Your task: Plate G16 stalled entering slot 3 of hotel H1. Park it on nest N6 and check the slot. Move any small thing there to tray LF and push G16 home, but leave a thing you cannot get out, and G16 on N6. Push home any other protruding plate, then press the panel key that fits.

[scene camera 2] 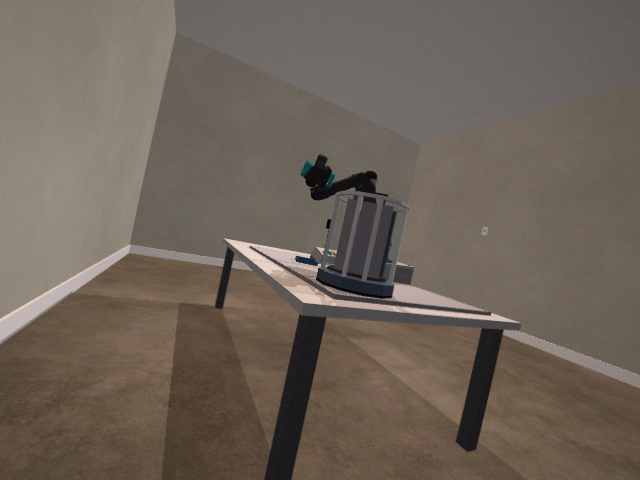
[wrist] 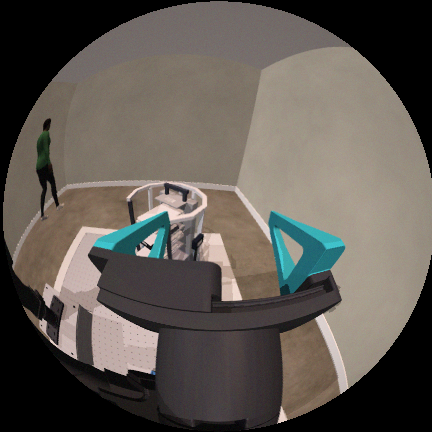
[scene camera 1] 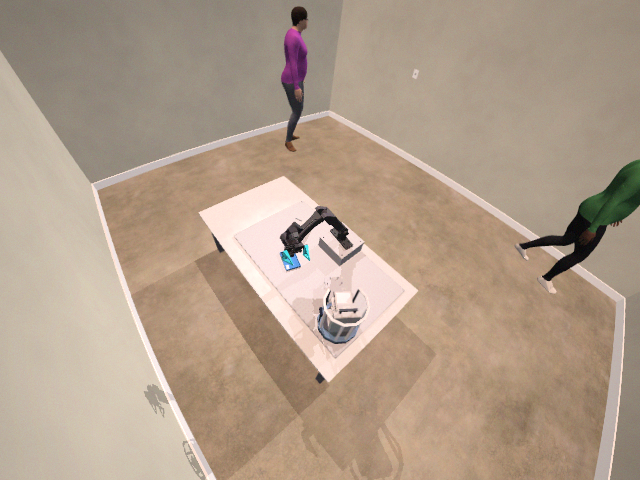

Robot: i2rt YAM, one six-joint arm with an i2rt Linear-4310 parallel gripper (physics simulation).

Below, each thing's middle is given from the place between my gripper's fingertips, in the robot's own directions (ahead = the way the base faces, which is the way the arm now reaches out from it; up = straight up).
Right now the round plate rack (scene camera 2: 365, 232) is 110 mm behind my hand, 260 mm to the left of it and 250 mm below it.
